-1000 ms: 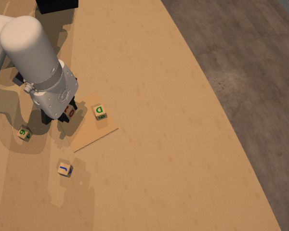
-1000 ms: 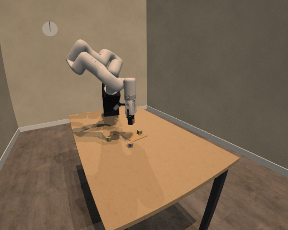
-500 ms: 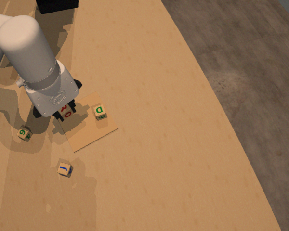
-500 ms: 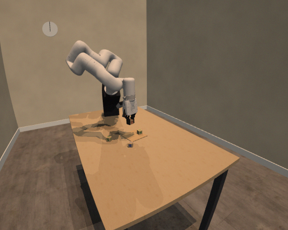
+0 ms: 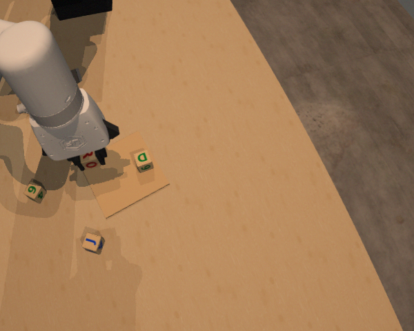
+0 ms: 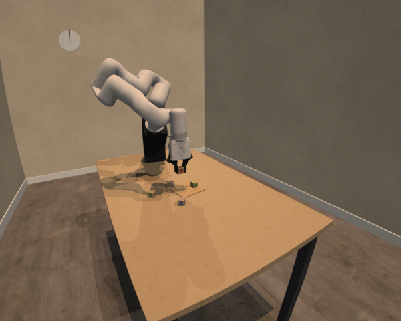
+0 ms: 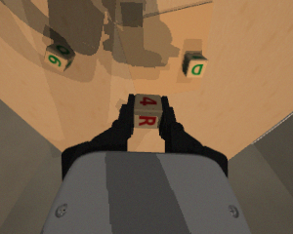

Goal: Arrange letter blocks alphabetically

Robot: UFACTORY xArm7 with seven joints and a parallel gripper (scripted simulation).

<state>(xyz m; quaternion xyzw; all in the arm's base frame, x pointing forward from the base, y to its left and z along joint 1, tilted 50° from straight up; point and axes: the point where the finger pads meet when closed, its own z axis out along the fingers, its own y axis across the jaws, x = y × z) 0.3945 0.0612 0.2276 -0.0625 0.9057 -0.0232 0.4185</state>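
The tan mat is 12 cm below my hand, 3 cm to the left of it and 2 cm behind it. The rest, counted from my hand: green D block (11 cm below, 8 cm to the left, 3 cm behind).
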